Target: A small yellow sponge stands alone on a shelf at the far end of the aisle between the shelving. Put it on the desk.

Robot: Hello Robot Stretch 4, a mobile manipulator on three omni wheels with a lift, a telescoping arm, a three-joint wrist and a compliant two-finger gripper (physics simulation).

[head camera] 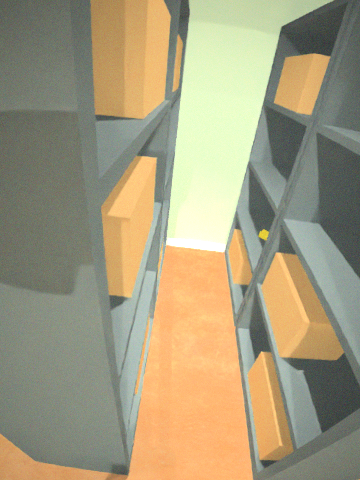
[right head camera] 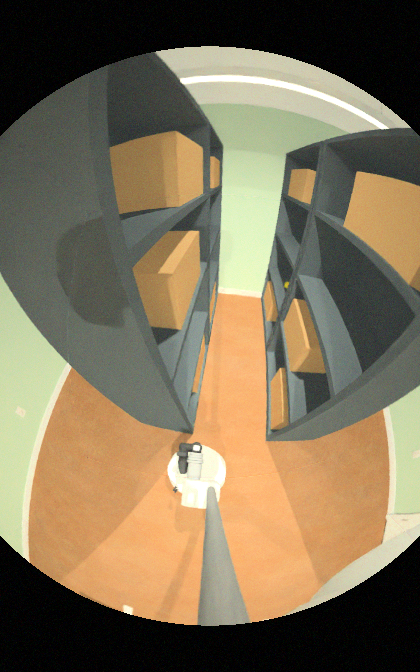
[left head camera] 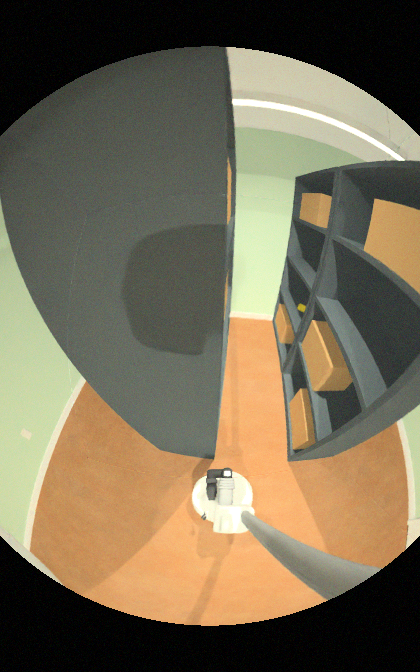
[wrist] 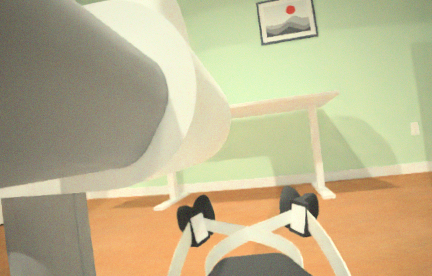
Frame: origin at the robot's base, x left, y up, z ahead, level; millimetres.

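Seen in the pictures: gripper, fingertip midpoint: (wrist: 246,206).
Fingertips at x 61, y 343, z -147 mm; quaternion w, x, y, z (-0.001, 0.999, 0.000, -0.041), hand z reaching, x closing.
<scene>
A point is followed by its place in that frame.
A small yellow sponge (head camera: 263,234) @[x -760, y 544, z 1636 mm] (left head camera: 301,308) (right head camera: 286,285) sits on a shelf in the far bay of the right-hand shelving, partly hidden by an upright in the right head camera view. My gripper (wrist: 246,206) @[x 61, y 343, z -147 mm] is open and empty in the wrist view, its two dark fingertips well apart. It is far from the sponge, outside the aisle. A pale desk (wrist: 285,106) @[x 307, y 667, z -2113 mm] with white legs stands against the green wall in the wrist view, beyond the gripper; part of it is hidden by my arm.
Grey shelving (head camera: 45,340) @[x 175, y 1155, z 311 mm] (left head camera: 165,400) with cardboard boxes stands close on the left. The right shelving (left head camera: 325,452) (right head camera: 320,432) also holds boxes. The orange aisle floor (head camera: 195,370) @[x -275, y -27, z 854 mm] runs between them to the green far wall (head camera: 215,125) @[x -329, y 1184, z 2150 mm]. A framed picture (wrist: 287,27) @[x 473, y 1489, z -2556 mm] hangs above the desk.
</scene>
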